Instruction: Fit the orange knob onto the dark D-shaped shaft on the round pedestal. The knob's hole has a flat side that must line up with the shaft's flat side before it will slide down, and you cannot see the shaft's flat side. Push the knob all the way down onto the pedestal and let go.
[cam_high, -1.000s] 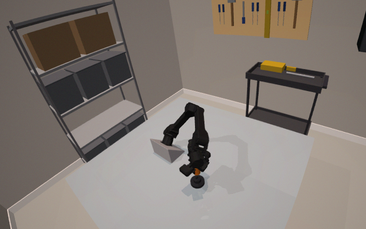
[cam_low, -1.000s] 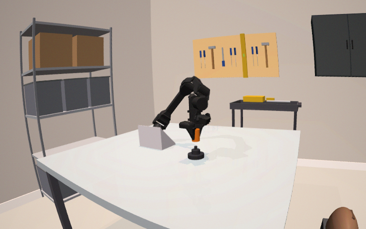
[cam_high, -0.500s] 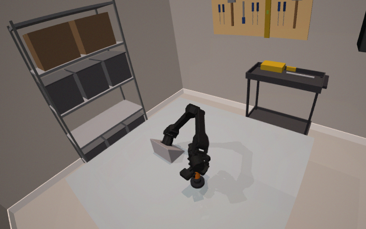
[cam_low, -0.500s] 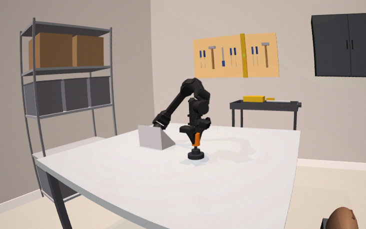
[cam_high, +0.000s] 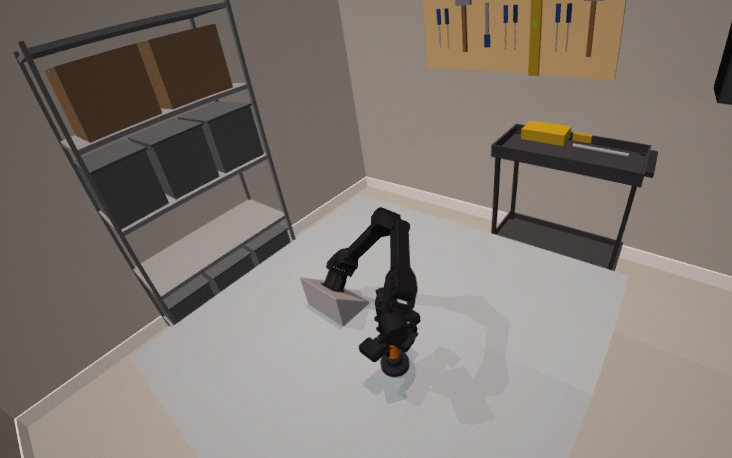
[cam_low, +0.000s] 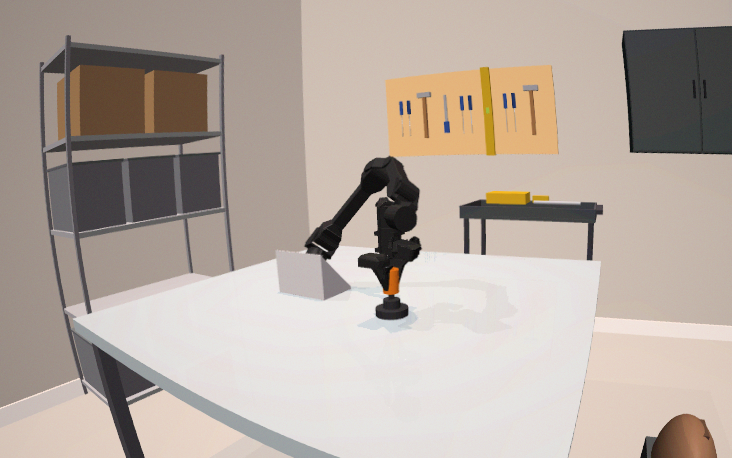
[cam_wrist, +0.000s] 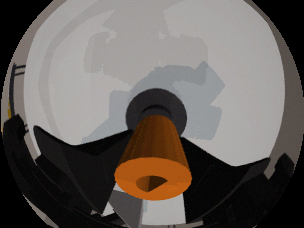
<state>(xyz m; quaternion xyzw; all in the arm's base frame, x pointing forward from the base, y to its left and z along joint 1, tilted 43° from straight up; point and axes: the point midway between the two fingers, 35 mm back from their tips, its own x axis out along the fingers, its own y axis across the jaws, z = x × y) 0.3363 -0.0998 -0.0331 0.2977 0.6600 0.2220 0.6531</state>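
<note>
My gripper tip is now 2 cm below the orange knob. Round my gripper tip: dark round pedestal: 4 cm below.
</note>
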